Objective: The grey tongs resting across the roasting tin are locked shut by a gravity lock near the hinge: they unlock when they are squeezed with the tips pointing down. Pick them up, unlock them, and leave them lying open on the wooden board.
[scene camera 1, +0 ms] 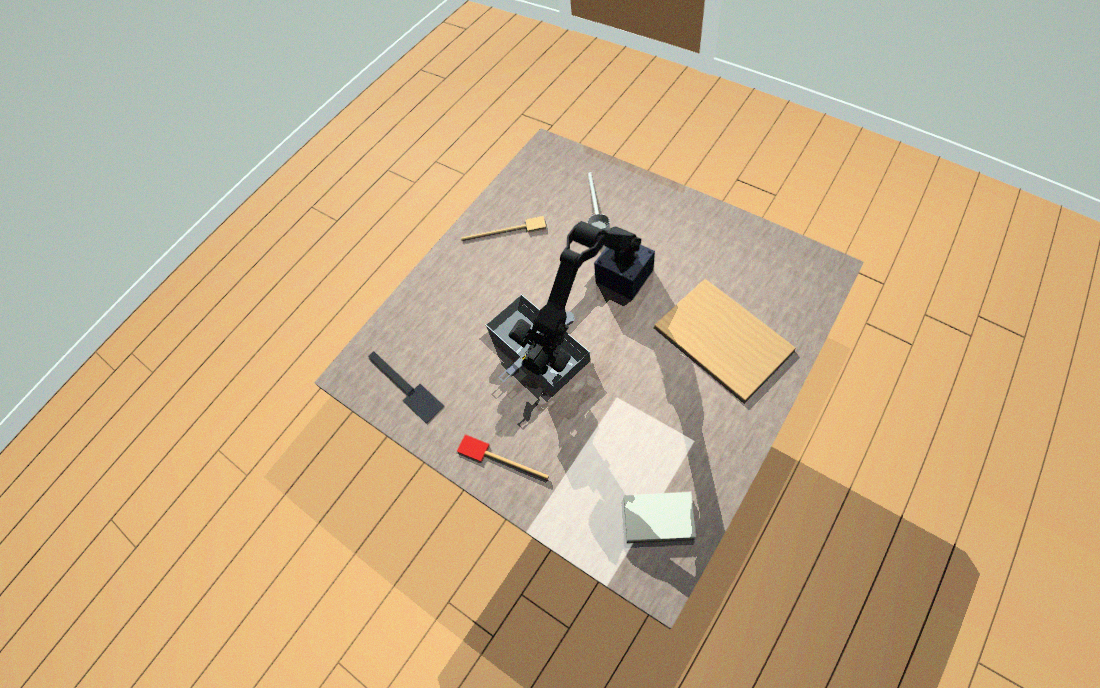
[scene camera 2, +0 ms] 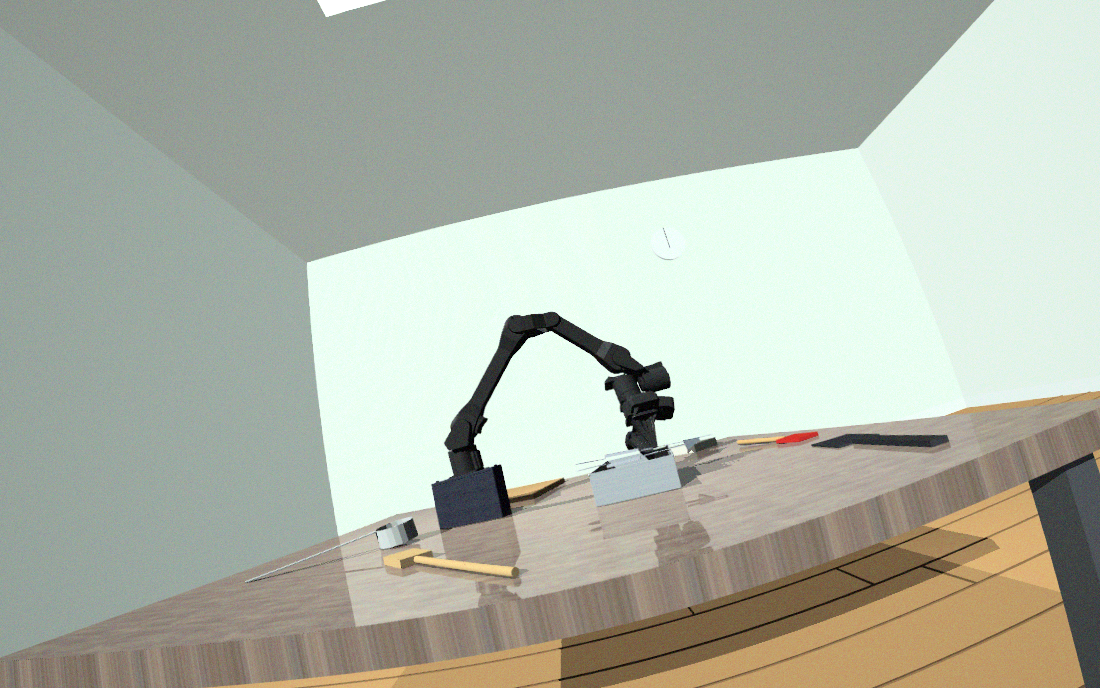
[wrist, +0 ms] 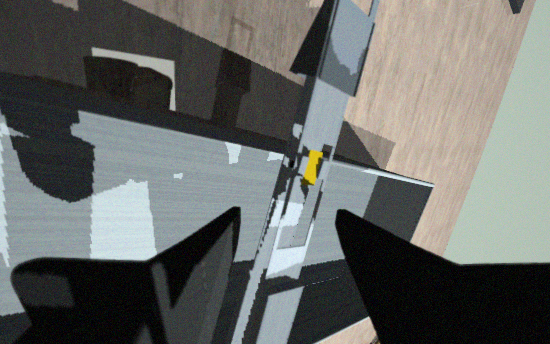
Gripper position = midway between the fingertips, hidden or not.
In view: the gripper (scene camera 2: pixel 654 454), a black spatula (scene camera 2: pixel 841 441), a red spatula (scene camera 1: pixel 472 447), a metal ladle (scene camera 2: pixel 395 533), a wooden board (scene camera 1: pixel 739 350) and a grey roasting tin (scene camera 2: pixel 636 479).
The black spatula shows as well in scene camera 1 (scene camera 1: pixel 420 400). The gripper also shows in scene camera 1 (scene camera 1: pixel 531 351) and in the wrist view (wrist: pixel 288 215). The grey roasting tin shows as well in scene camera 1 (scene camera 1: pixel 499 327) and in the wrist view (wrist: pixel 94 178). The wrist view does not show the red spatula: it is out of frame. The wrist view does not show the metal ladle: it is out of frame.
